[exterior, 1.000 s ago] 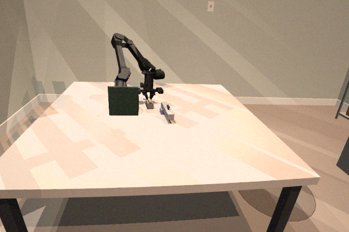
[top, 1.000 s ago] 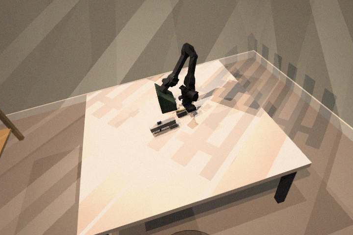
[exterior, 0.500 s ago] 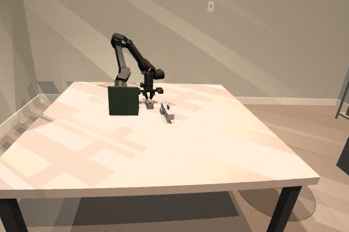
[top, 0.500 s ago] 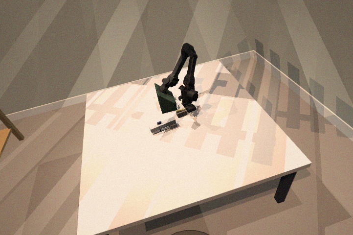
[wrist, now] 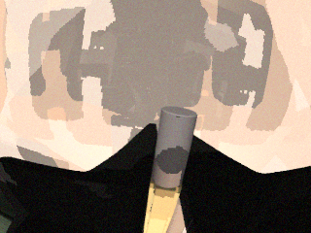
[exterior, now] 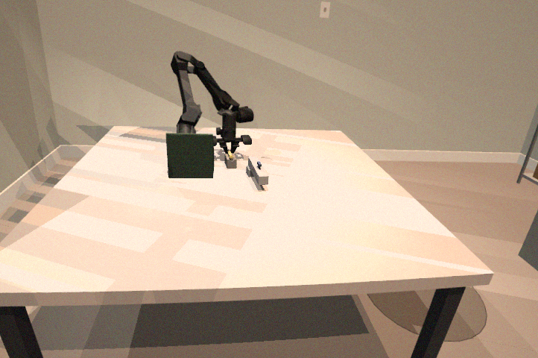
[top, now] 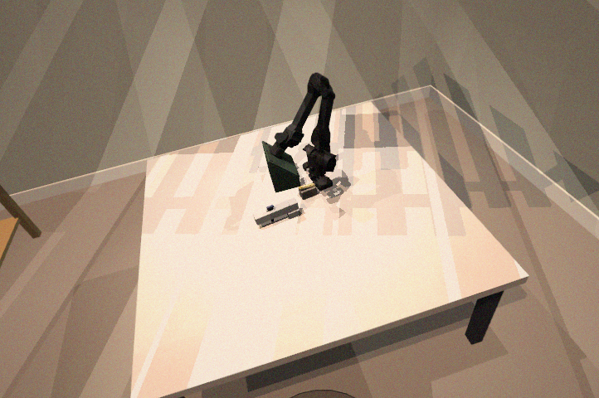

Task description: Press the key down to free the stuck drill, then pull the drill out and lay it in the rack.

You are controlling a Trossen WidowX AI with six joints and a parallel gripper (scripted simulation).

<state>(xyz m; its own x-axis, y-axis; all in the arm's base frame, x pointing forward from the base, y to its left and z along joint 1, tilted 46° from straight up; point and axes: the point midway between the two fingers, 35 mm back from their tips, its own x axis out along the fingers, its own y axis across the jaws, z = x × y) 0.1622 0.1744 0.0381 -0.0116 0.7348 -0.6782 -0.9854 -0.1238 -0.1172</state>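
Right now my gripper tip is 40 mm to the left of the drill and 40 mm below it. Round my gripper tip: grey holder block: 200 mm to the right, 110 mm ahead, 30 mm above; rack: 50 mm to the right, 10 mm ahead, 10 mm above; key: 230 mm to the right, 110 mm ahead, 40 mm above.
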